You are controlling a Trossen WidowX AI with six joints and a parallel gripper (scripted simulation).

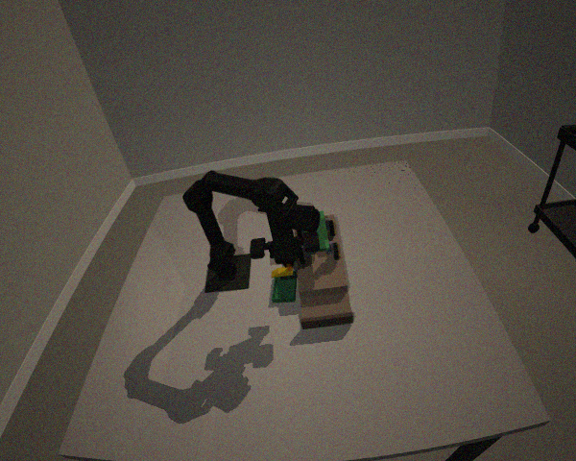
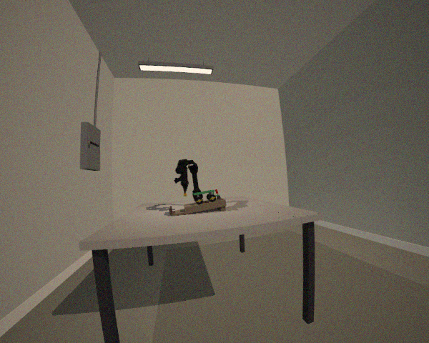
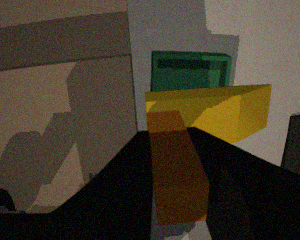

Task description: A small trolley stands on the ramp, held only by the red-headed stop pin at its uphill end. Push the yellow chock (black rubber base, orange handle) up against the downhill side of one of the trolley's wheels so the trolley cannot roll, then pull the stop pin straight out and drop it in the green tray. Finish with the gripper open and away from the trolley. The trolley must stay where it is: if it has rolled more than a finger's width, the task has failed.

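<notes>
Now: gripper tip 2 cm past the yellow chock and 1 cm above it. The rest, counted from my gripper tip: green-topped trolley: 14 cm to the left, 10 cm ahead, 4 cm below; wooden ramp: 14 cm to the left, 11 cm below, 10 cm ahead; green tray: 16 cm below, 5 cm to the left, 3 cm behind.
</notes>
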